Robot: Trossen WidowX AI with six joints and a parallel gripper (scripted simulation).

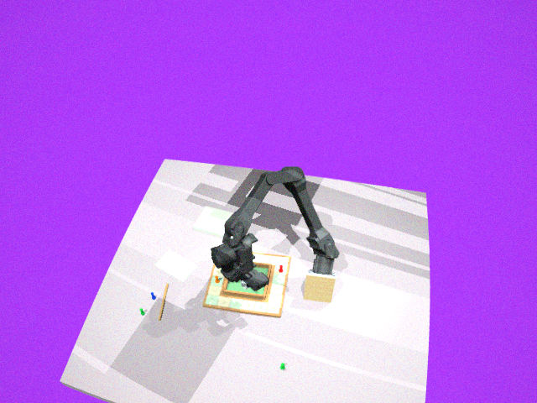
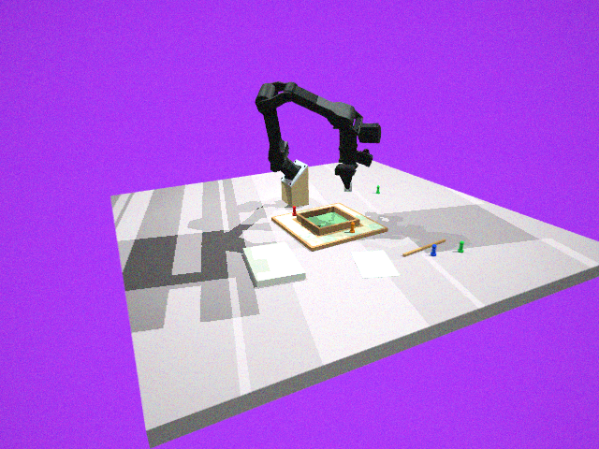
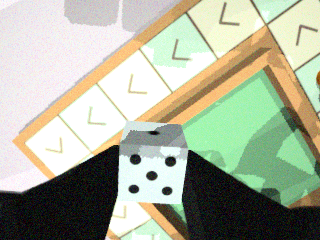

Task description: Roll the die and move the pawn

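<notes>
Right now my gripper tip is 12 cm short of the orange pawn, 9 cm above it and 7 cm to the left of it. The rest, counted from my gripper tip: white die: right at my gripper tip; wooden stick: 31 cm ahead, 11 cm below, 5 cm to the left; red pawn: 15 cm to the right, 11 cm behind, 9 cm below.
</notes>
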